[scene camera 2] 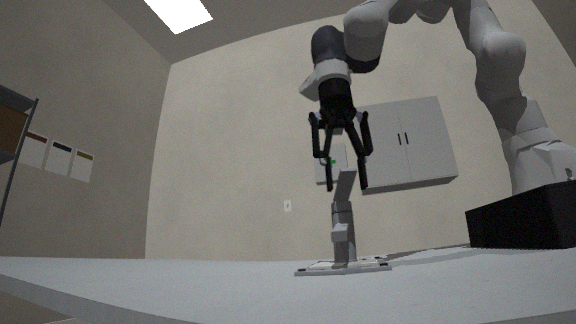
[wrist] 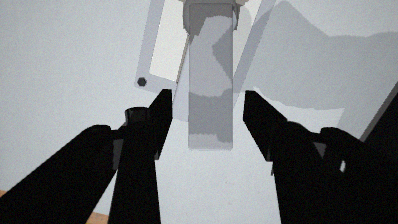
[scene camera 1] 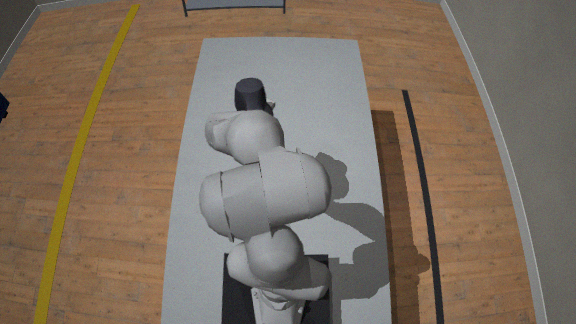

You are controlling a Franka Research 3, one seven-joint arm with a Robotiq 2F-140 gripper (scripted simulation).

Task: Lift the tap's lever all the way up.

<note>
In view: my gripper (scene camera 2: 347,189) and a grey tap (wrist: 170,60).
My gripper is seen too in the wrist view (wrist: 208,104).
</note>
